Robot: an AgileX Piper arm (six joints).
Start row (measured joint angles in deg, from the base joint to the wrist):
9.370, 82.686, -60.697, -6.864, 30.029, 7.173
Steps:
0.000, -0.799, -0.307, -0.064, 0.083, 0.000
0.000, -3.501, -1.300, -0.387, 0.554, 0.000
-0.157, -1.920, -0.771, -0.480, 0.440, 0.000
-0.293, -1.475, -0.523, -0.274, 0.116, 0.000
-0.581, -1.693, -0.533, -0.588, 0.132, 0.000
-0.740, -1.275, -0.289, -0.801, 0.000, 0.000
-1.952, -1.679, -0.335, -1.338, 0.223, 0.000
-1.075, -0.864, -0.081, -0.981, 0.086, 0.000
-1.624, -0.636, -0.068, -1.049, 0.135, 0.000
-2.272, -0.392, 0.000, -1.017, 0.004, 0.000
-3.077, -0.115, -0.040, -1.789, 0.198, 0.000
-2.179, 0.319, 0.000, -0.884, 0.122, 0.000
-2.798, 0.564, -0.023, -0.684, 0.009, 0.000
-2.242, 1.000, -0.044, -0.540, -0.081, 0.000
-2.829, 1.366, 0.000, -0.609, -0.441, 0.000
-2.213, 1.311, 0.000, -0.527, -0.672, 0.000
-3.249, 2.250, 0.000, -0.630, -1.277, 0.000
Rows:
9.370, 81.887, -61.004, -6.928, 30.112, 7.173
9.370, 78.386, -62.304, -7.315, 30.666, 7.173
9.213, 76.466, -63.075, -7.795, 31.106, 7.173
8.920, 74.991, -63.598, -8.069, 31.222, 7.173
8.339, 73.298, -64.131, -8.657, 31.354, 7.173
7.599, 72.023, -64.420, -9.458, 31.354, 7.173
5.647, 70.344, -64.755, -10.796, 31.577, 7.173
4.572, 69.480, -64.836, -11.777, 31.663, 7.173
2.948, 68.844, -64.904, -12.826, 31.798, 7.173
0.676, 68.452, -64.904, -13.843, 31.802, 7.173
-2.401, 68.337, -64.944, -15.632, 32.000, 7.173
-4.580, 68.656, -64.944, -16.516, 32.122, 7.173
-7.378, 69.220, -64.967, -17.200, 32.131, 7.173
-9.620, 70.220, -65.011, -17.740, 32.050, 7.173
-12.449, 71.586, -65.011, -18.349, 31.609, 7.173
-14.662, 72.897, -65.011, -18.876, 30.937, 7.173
-17.911, 75.147, -65.011, -19.506, 29.660, 7.173

